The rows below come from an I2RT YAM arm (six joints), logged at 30 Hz.
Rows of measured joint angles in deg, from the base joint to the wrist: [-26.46 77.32 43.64 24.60 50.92 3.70]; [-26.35 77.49 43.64 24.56 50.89 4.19]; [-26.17 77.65 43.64 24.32 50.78 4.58]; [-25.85 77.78 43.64 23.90 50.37 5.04]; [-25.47 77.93 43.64 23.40 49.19 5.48]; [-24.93 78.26 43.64 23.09 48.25 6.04]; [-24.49 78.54 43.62 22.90 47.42 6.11]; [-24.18 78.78 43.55 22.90 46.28 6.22]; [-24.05 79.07 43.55 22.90 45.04 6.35]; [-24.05 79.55 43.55 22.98 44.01 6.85]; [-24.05 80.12 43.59 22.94 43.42 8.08]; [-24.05 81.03 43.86 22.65 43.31 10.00]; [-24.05 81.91 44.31 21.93 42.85 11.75]
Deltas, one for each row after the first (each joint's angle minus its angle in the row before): [0.11 0.17 0.00 -0.04 -0.03 0.49]; [0.18 0.16 0.00 -0.24 -0.11 0.39]; [0.32 0.13 0.00 -0.42 -0.41 0.46]; [0.38 0.15 0.00 -0.50 -1.18 0.44]; [0.54 0.33 0.00 -0.31 -0.94 0.56]; [0.44 0.28 -0.02 -0.19 -0.83 0.07]; [0.31 0.24 -0.07 0.00 -1.14 0.11]; [0.13 0.29 0.00 0.00 -1.24 0.13]; [0.00 0.48 0.00 0.08 -1.03 0.50]; [0.00 0.57 0.04 -0.04 -0.59 1.23]; [0.00 0.91 0.27 -0.29 -0.11 1.92]; [0.00 0.88 0.45 -0.72 -0.46 1.75]
